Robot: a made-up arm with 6 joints. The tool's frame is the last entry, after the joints. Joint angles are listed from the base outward. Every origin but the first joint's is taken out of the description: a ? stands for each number. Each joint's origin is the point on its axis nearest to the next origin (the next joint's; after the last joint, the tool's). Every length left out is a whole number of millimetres.
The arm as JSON. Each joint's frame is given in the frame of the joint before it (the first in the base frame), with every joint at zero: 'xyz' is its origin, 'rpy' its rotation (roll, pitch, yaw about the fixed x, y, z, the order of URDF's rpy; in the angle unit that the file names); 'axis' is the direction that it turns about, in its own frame. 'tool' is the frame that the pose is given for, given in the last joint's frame.
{
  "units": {
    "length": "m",
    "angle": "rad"
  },
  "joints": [
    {
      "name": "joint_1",
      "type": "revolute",
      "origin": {
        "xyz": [
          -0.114,
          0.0,
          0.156
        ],
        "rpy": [
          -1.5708,
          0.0,
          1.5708
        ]
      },
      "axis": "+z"
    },
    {
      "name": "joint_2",
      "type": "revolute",
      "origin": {
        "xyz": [
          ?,
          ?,
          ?
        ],
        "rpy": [
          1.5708,
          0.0,
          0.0
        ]
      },
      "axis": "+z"
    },
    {
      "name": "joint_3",
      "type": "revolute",
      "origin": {
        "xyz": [
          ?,
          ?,
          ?
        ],
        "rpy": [
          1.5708,
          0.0,
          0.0
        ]
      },
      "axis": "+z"
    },
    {
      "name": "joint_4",
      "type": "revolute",
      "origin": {
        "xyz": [
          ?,
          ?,
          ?
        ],
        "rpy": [
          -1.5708,
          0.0,
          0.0
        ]
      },
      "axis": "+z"
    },
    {
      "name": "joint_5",
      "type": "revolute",
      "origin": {
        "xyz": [
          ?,
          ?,
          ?
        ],
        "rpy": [
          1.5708,
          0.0,
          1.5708
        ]
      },
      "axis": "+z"
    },
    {
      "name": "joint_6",
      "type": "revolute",
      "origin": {
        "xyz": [
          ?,
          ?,
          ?
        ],
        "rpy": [
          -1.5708,
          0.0,
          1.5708
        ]
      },
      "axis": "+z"
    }
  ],
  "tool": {
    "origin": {
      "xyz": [
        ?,
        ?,
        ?
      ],
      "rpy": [
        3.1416,
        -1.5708,
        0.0
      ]
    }
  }
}
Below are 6 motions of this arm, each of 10 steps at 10 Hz.
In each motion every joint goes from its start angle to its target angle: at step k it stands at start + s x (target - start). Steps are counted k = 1, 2, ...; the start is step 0. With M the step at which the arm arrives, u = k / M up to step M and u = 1 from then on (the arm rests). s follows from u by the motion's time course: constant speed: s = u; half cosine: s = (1 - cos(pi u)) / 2; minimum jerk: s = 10 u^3 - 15 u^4 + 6 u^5.
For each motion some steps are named. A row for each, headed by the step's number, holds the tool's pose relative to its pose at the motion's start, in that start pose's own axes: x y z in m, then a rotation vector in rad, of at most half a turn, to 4 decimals.
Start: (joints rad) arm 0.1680 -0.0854 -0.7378 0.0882 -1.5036 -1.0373
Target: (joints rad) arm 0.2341 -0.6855 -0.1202 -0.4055 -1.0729 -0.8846
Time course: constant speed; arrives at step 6
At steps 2, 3, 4, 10:
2: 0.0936 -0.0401 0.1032 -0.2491 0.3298 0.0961
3: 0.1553 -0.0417 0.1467 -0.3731 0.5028 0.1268
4: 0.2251 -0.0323 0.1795 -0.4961 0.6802 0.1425
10: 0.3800 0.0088 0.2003 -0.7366 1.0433 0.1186

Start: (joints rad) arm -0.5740 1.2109 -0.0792 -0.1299 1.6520 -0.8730
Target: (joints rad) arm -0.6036 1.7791 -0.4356 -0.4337 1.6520 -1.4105
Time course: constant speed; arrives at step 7
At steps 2, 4, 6, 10:
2: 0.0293 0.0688 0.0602 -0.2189 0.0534 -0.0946
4: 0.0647 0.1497 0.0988 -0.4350 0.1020 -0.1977
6: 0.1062 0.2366 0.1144 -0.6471 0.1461 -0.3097
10: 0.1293 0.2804 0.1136 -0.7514 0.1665 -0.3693

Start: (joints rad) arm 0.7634 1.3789 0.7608 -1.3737 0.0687 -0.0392
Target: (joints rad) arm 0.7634 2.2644 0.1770 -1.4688 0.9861 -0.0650
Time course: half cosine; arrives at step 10
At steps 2, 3, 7, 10:
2: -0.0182 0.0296 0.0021 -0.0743 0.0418 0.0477
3: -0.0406 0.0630 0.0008 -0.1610 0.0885 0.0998
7: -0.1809 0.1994 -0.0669 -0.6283 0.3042 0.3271
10: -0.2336 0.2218 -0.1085 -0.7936 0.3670 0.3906

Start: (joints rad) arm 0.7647 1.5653 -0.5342 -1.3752 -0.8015 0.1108
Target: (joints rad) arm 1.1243 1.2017 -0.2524 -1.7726 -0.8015 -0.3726
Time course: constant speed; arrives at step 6
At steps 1, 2, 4, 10:
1: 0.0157 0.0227 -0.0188 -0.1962 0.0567 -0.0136
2: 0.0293 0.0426 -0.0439 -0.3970 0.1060 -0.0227
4: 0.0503 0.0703 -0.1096 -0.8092 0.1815 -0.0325
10: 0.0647 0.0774 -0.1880 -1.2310 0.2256 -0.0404

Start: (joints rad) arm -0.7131 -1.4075 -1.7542 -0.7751 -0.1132 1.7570
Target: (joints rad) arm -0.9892 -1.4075 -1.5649 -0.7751 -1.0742 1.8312
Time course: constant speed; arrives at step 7
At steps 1, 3, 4, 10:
1: -0.0095 -0.0554 0.0365 0.0456 0.0546 0.1102
3: -0.0017 -0.1724 0.0961 0.1474 0.1533 0.3289
4: 0.0147 -0.2318 0.1171 0.2028 0.1969 0.4375
10: 0.1058 -0.4011 0.1378 0.3824 0.3023 0.7601

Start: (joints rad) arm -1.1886 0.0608 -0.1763 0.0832 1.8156 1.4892
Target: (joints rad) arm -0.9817 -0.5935 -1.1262 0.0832 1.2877 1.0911
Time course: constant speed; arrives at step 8
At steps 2, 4, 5, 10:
2: 0.0879 0.0253 -0.1979 0.1063 -0.2567 0.0268
4: 0.2332 0.1003 -0.3640 0.1742 -0.5273 -0.0113
5: 0.3255 0.1489 -0.4263 0.1938 -0.6614 -0.0564
10: 0.6589 0.2921 -0.5105 0.1967 -1.0262 -0.2971

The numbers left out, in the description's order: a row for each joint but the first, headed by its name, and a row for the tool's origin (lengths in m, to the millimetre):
joint_2: 0.068 -0.233 0.0
joint_3: -0.388 -0.01 0.0
joint_4: 0.09 0.319 0.0
joint_5: 0.202 -0.05 0.0
joint_6: 0.558 0.086 0.0
tool: -0.012 -0.052 0.0

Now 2 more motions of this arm.
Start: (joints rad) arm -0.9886 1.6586 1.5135 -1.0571 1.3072 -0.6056
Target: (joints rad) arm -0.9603 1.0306 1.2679 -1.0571 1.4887 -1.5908
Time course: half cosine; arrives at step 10
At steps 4, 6, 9, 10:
4: -0.0377 -0.0792 -0.2511 -0.2755 -0.1780 0.0141
6: -0.0243 -0.1371 -0.4762 -0.5103 -0.3378 -0.0259
9: 0.0330 -0.1810 -0.7004 -0.7386 -0.4935 -0.1186
10: 0.0390 -0.1836 -0.7168 -0.7552 -0.5046 -0.1277

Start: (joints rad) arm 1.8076 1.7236 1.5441 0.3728 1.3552 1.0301
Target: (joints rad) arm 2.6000 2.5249 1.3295 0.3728 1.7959 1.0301
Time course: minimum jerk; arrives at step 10
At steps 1, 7, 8, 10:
1: 0.0029 0.0093 0.0110 0.0067 0.0058 -0.0089
7: 0.6247 0.1496 1.1894 0.5408 0.8284 -0.6229
8: 0.7356 0.0732 1.2996 0.5804 0.9624 -0.6598
10: 0.7978 0.0257 1.3522 0.5983 1.0381 -0.6756

